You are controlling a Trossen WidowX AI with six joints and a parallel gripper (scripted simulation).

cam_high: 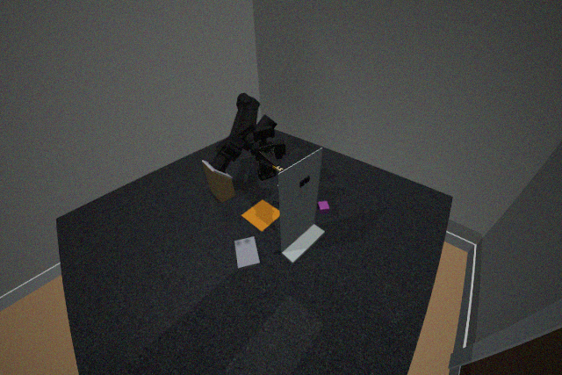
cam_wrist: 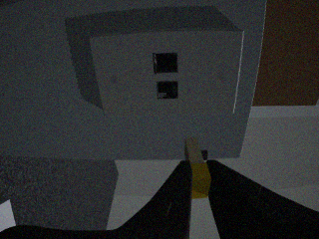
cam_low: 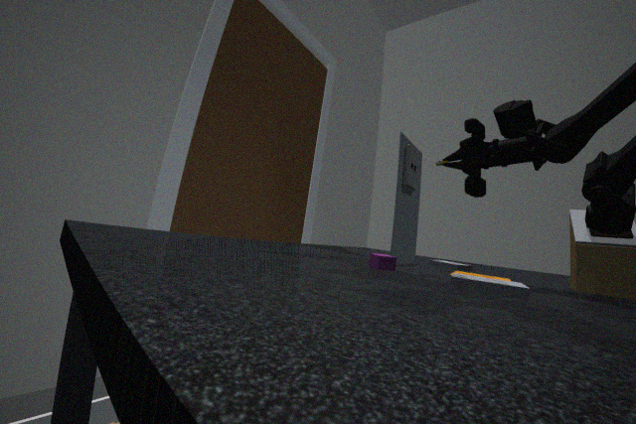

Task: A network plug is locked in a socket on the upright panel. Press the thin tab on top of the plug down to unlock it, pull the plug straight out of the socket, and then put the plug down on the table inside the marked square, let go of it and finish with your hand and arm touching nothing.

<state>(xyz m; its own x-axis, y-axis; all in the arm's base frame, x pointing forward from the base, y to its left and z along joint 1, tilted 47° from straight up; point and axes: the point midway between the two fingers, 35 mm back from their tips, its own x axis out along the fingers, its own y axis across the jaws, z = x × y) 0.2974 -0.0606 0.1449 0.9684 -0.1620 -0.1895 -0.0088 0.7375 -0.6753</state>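
Right now the orange marked square is 28 cm below my gripper tip, 10 cm behind it and 1 cm to the right of it. The rest, counted from my gripper tip: grey upright panel (12 cm below, 9 cm ahead, 2 cm to the left); network plug (right at my gripper tip).
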